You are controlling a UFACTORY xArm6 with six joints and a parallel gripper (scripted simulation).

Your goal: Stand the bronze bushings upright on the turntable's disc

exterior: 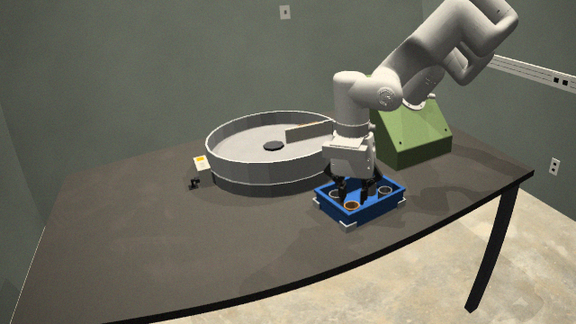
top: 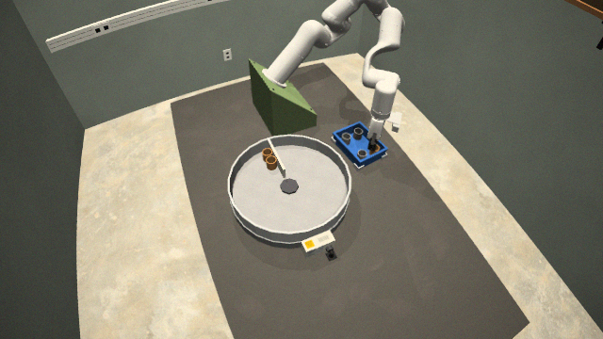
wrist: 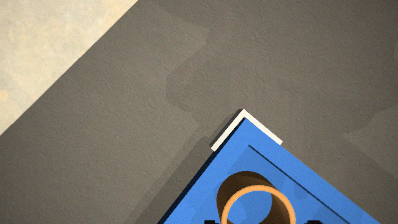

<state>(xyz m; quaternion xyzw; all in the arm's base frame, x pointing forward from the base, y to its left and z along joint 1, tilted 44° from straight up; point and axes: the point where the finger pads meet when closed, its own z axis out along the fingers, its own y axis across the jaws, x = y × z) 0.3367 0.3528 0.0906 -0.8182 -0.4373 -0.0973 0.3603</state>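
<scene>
Right now my hand is 4 cm past the blue crate, 4 cm to the left of it and 4 cm above it. From my hand the other things lie so: grey turntable disc (11 cm ahead, 37 cm to the right, 1 cm below).
</scene>
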